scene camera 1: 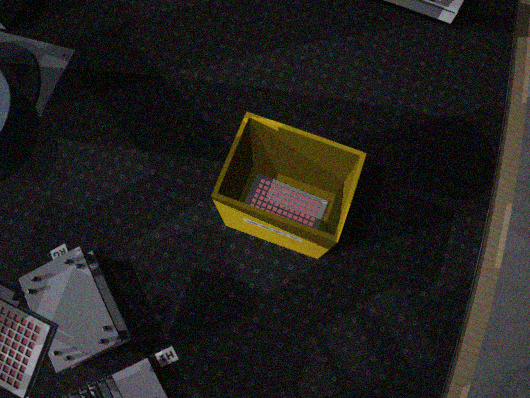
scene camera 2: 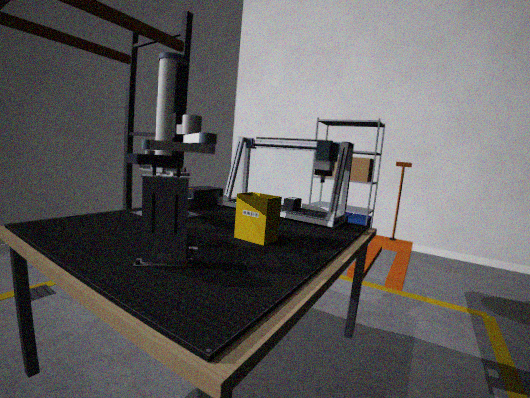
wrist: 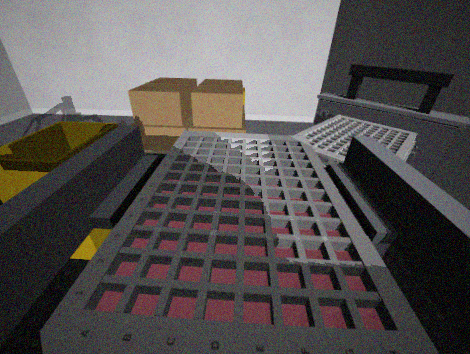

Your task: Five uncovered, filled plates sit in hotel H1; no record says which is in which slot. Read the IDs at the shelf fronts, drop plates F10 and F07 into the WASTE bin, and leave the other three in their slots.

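Frame: origin at the arm's base, x ahead, y left, z up, level; metres.
Seen in the pictures: gripper, fingertip midpoint: (scene camera 1: pixel 0 345) (scene camera 2: pixel 174 170) (wrist: pixel 243 150).
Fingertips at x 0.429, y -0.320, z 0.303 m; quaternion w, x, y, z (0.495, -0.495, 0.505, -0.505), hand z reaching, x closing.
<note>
Pixels of each thing's middle, then the offset from my fingertips to it. "pt": a spot on its surface instead.
- grey plate at the middle of its body: (wrist: pixel 242 198) (scene camera 2: pixel 171 173) dx -0.020, dy +0.000, dz -0.014 m
- yellow WASTE bin at the middle of its body: (scene camera 1: pixel 286 194) (wrist: pixel 79 188) (scene camera 2: pixel 257 217) dx +0.217, dy +0.294, dz -0.191 m
- pink-welled plate at the middle of its body: (scene camera 1: pixel 283 210) dx +0.218, dy +0.289, dz -0.277 m
- H1 label at a spot on its surface: (scene camera 1: pixel 166 355) pt dx +0.117, dy +0.003, dz -0.290 m
- grey hotel part at a spot on its surface: (scene camera 1: pixel 140 382) pt dx +0.093, dy -0.053, dz -0.282 m
- dark hotel tower at the middle of its body: (scene camera 2: pixel 165 211) dx +0.121, dy -0.136, dz -0.130 m
- pale gridded plate at the middle of its body: (wrist: pixel 354 143) dx +0.092, dy -0.108, dz -0.032 m
- dark handle at a spot on its surface: (wrist: pixel 400 72) pt dx +0.143, dy -0.161, dz +0.028 m
- grey station at the middle of its body: (scene camera 1: pixel 73 309) dx -0.045, dy +0.020, dz -0.256 m
- RG label at a spot on its surface: (scene camera 1: pixel 59 251) pt dx -0.124, dy +0.095, dz -0.290 m
My gripper (wrist: pixel 243 150) is shut on a grey plate (wrist: pixel 235 235) with pink-filled wells, level between both fingers; its ID does not show. A pink-welled plate (scene camera 1: pixel 17 345) at the lower left of scene camera 1 appears to be this one. The yellow WASTE bin (scene camera 1: pixel 272 225) (scene camera 2: pixel 250 220) (wrist: pixel 17 184) shows beyond the left finger in the wrist view. A pink-welled plate (scene camera 1: pixel 292 200) lies inside it. The H1 label (scene camera 1: pixel 166 355) stands beside a grey hotel part (scene camera 1: pixel 140 382). A dark hotel tower (scene camera 2: pixel 165 205) shows in scene camera 2. Shelf-front IDs are unreadable.
A pale gridded plate (wrist: pixel 357 134) and a dark handle (wrist: pixel 400 72) show right of the held plate. A grey station (scene camera 1: pixel 75 305) bears an RG label (scene camera 1: pixel 59 251). A gantry frame (scene camera 2: pixel 286 143) stands behind the bin. The arm column (scene camera 2: pixel 166 100) rises behind the tower.
</note>
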